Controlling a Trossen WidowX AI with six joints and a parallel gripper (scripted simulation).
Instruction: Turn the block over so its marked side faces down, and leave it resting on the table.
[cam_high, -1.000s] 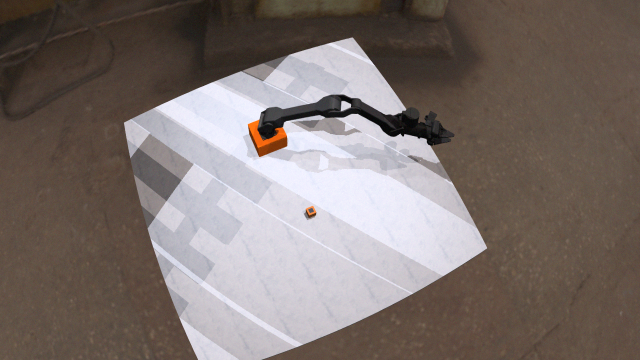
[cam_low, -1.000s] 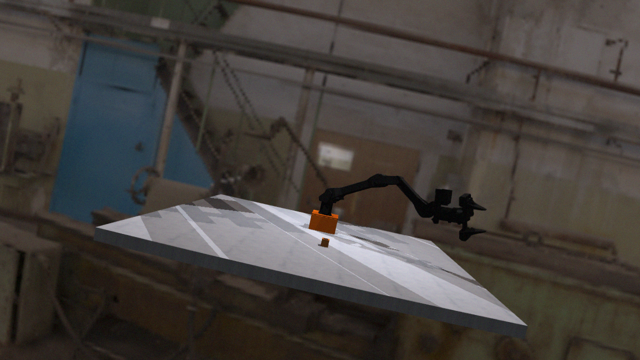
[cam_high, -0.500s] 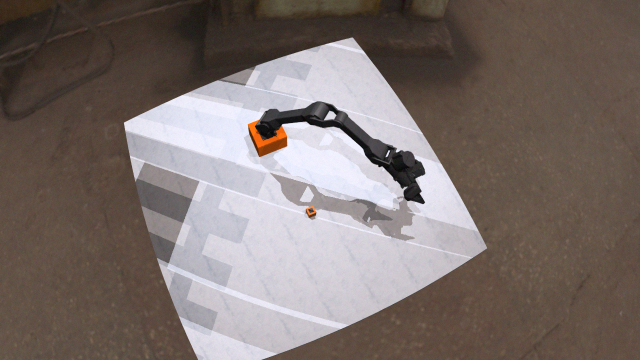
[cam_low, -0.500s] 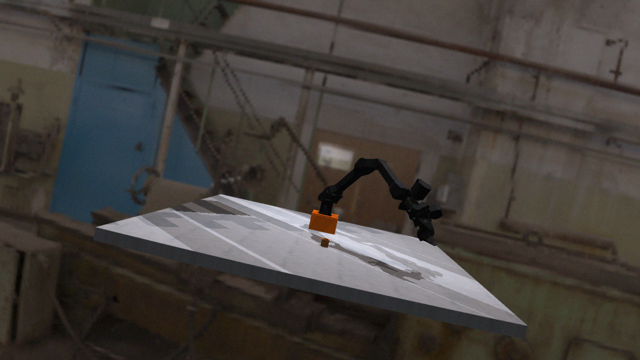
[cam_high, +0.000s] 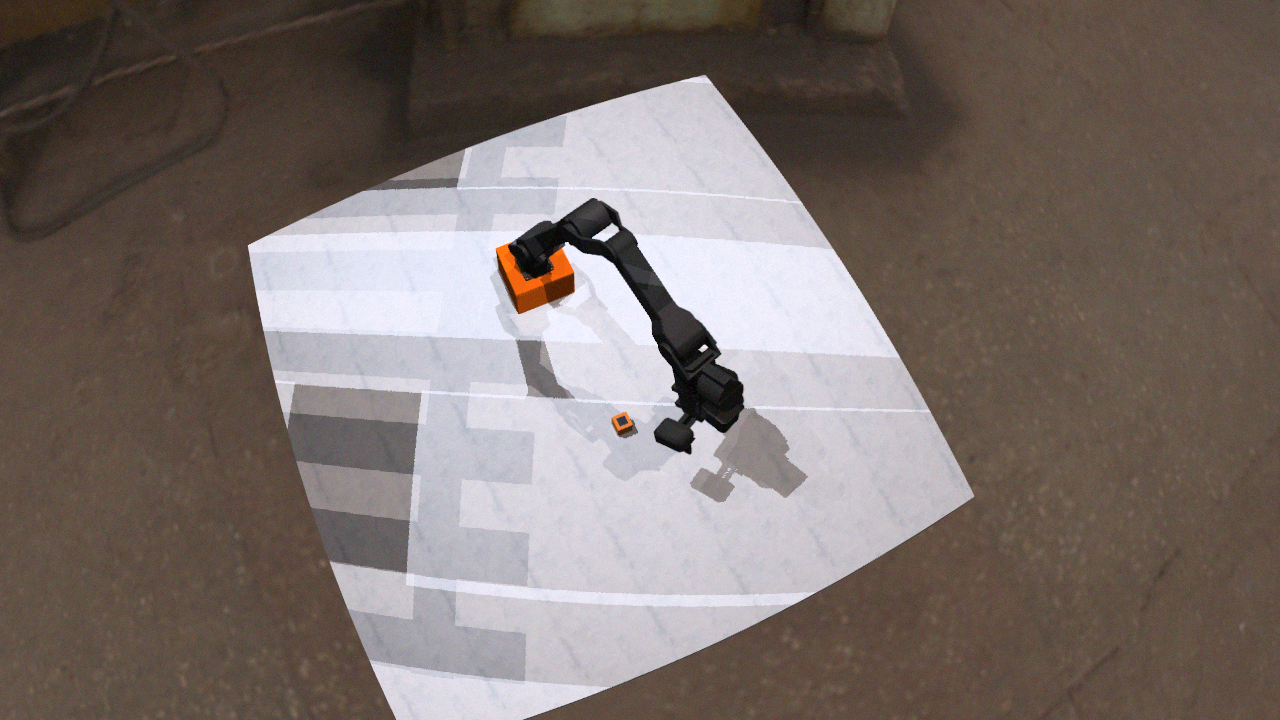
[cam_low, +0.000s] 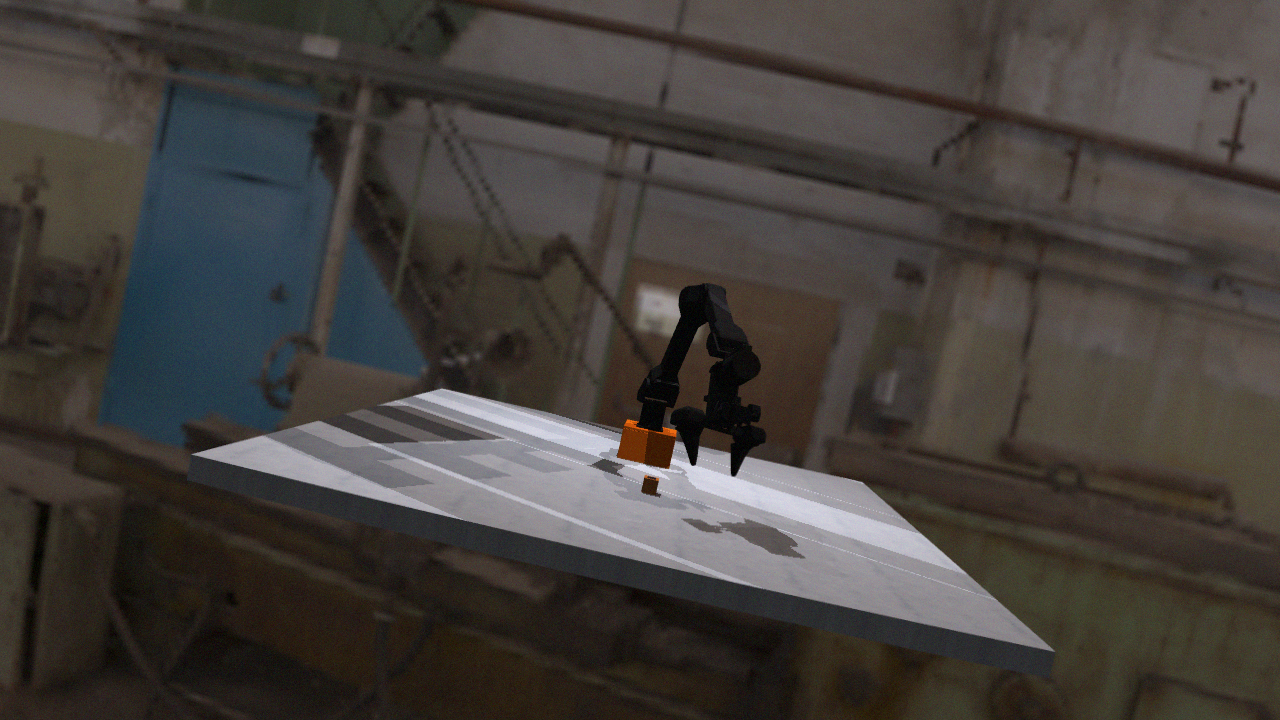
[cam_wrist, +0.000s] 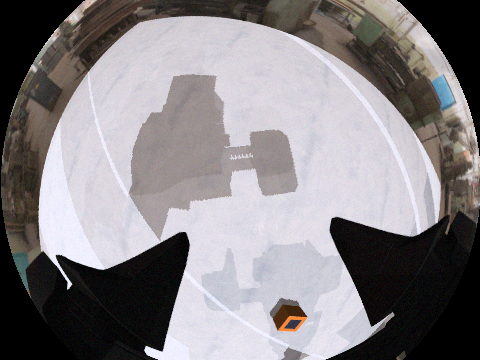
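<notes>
The orange block lies 110 mm behind my gripper tip, 110 mm to the right of it and 70 mm below it.
</notes>
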